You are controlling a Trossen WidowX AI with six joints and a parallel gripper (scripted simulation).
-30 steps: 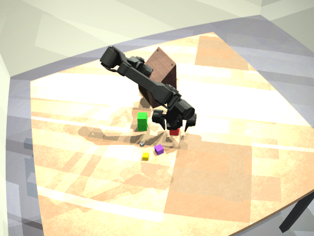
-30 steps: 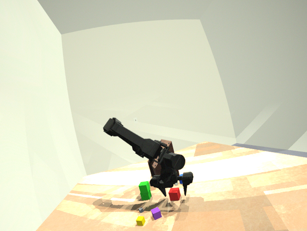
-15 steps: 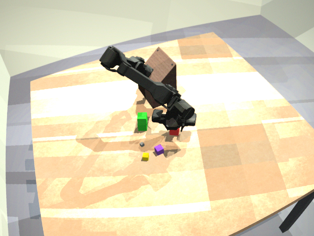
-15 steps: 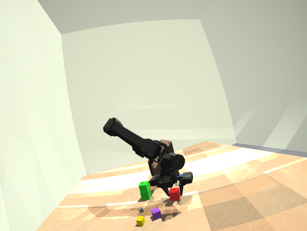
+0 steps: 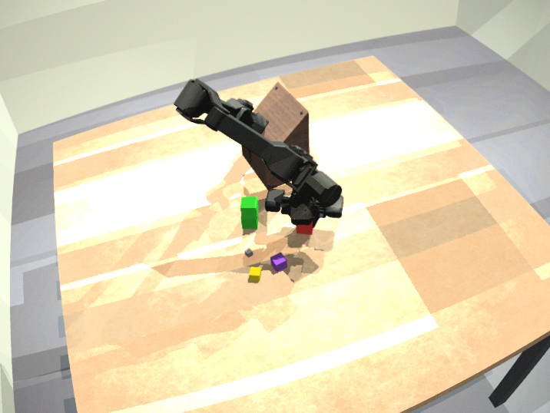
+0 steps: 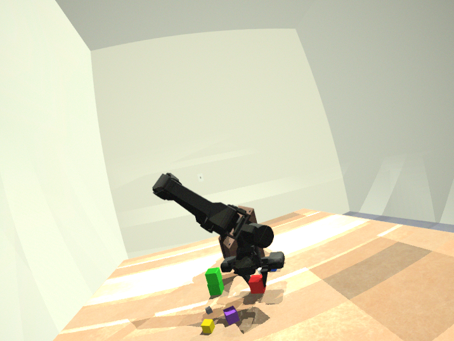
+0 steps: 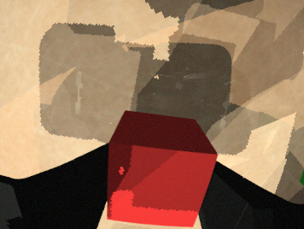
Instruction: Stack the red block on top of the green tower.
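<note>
My gripper tip is now 160 mm to the left of the tiny grey cube, 10 mm past it and 10 mm above it. Also, from my gripper tip: blue cube 110 mm to the left, 90 mm behind; purple cube 120 mm to the right, 60 mm ahead; red block 10 mm above.
</note>
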